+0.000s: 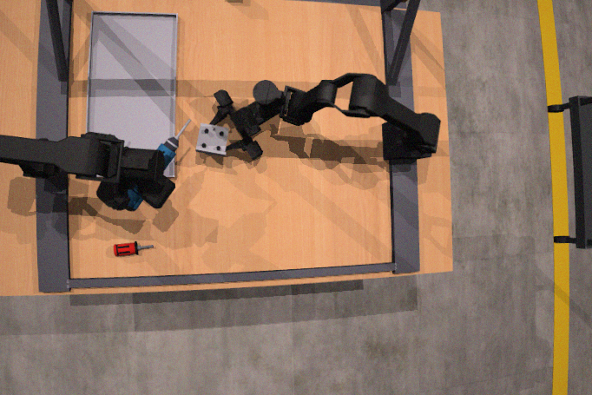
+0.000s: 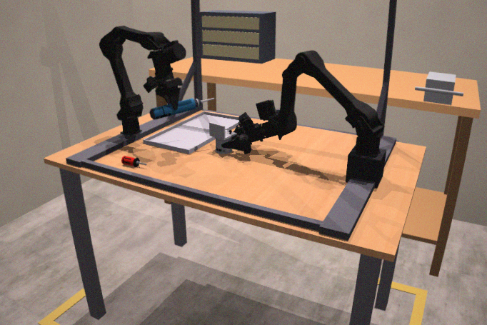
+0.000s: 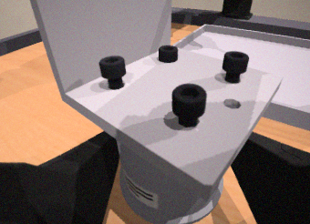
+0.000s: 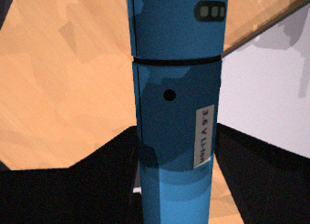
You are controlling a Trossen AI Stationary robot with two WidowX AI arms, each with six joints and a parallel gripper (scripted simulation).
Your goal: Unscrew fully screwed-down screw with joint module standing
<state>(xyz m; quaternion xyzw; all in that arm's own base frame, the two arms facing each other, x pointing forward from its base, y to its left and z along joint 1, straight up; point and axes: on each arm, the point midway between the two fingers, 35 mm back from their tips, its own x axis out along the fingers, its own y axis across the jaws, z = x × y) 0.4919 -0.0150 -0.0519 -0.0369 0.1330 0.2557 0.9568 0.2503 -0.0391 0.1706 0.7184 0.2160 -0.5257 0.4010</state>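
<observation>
The grey cylinder lies 1 cm ahead of my left hand, 2 cm to the right of it and 1 cm below it. Round my left hand: l-shaped bracket: 1 cm ahead, 2 cm to the right, 3 cm above; bit: 1 cm behind, 9 cm to the right, 14 cm above; shallow grey tray: 12 cm behind, 22 cm to the right, 3 cm below.
</observation>
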